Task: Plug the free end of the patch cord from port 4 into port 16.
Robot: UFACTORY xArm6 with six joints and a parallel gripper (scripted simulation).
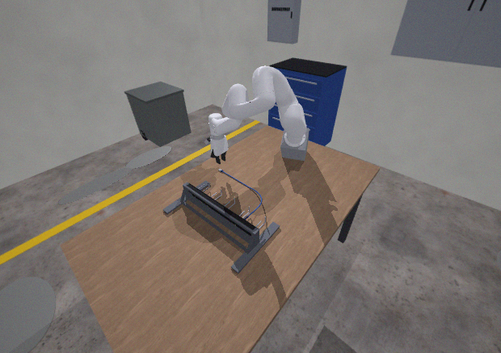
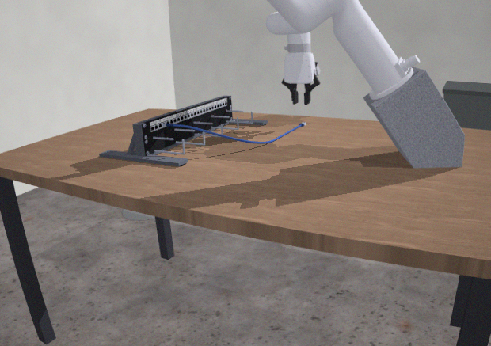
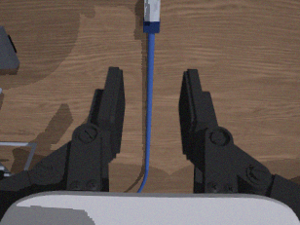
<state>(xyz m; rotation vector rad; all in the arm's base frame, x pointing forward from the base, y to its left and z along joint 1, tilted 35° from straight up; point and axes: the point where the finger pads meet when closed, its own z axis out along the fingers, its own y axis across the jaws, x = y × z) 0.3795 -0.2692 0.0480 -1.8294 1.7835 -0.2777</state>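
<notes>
Right now my hand is 90 mm above the plug and 20 mm to the left of it.
</notes>
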